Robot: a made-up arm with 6 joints.
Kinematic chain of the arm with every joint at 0, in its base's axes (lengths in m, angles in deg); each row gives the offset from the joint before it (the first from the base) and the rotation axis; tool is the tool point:
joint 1: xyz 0 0 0.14 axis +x
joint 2: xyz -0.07 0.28 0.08 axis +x
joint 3: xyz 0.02 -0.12 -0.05 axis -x
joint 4: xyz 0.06 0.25 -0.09 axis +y
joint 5: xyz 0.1 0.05 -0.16 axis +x
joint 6: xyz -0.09 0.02 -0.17 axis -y
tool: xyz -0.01 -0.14 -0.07
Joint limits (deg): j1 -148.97..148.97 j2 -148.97..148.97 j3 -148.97..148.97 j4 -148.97..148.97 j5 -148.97..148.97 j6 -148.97..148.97
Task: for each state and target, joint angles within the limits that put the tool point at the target. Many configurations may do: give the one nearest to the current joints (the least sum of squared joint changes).
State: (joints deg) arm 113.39 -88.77 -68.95 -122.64 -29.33 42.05
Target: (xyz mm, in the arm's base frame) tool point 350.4 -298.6 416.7
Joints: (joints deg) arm 110.41 -88.88 -67.05 -103.48 -12.69 36.12
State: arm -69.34 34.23 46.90 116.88 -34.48 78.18
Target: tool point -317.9 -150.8 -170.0
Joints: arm -86.49 33.66 51.96 100.53 -15.25 74.67
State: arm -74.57 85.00 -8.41 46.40 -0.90 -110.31
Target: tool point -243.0 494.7 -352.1
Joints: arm -61.21 92.47 3.68 37.00 20.82 -97.80
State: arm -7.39 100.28 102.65 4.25 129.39 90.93
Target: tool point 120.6 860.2 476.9
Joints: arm 17.48 115.36 86.74 -14.17 131.31 92.63
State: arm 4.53 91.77 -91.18 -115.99 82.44 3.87
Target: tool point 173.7 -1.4 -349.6
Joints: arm -6.77 106.72 -115.34 -142.10 89.36 10.23
